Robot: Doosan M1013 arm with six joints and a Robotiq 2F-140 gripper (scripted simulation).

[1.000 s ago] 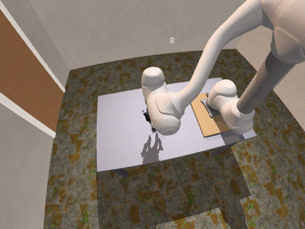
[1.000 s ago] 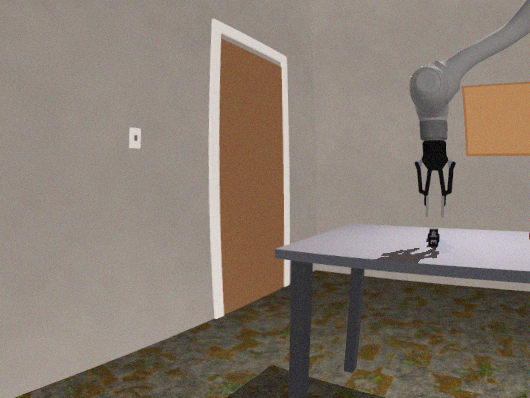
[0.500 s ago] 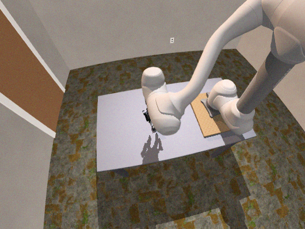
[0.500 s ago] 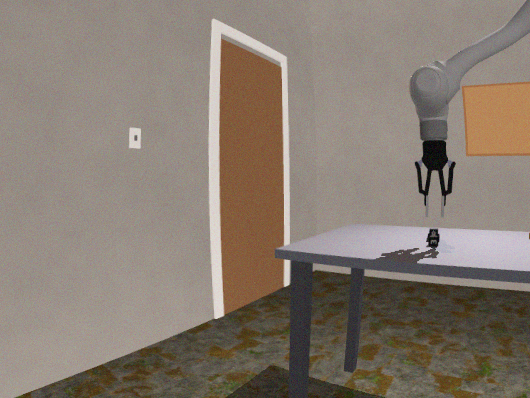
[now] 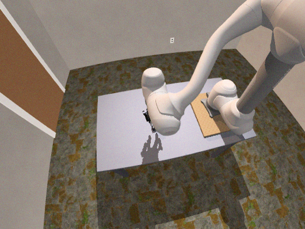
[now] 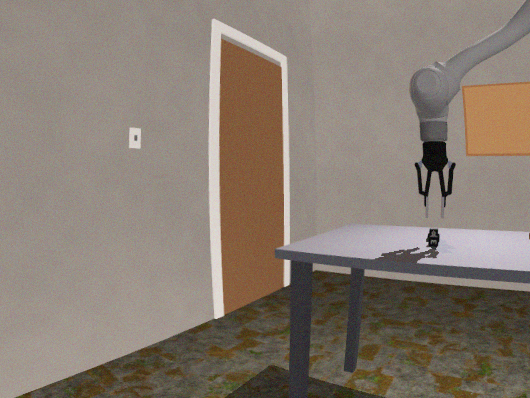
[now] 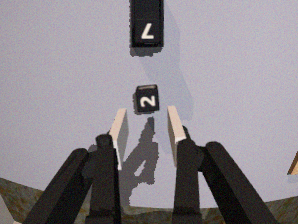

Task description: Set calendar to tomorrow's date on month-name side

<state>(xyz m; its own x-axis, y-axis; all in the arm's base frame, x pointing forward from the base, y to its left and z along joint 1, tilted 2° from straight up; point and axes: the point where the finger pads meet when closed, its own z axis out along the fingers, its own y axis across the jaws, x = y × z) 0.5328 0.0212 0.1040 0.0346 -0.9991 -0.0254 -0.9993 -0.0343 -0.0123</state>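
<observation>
Now: hand 10 cm above the dark cube.
</observation>
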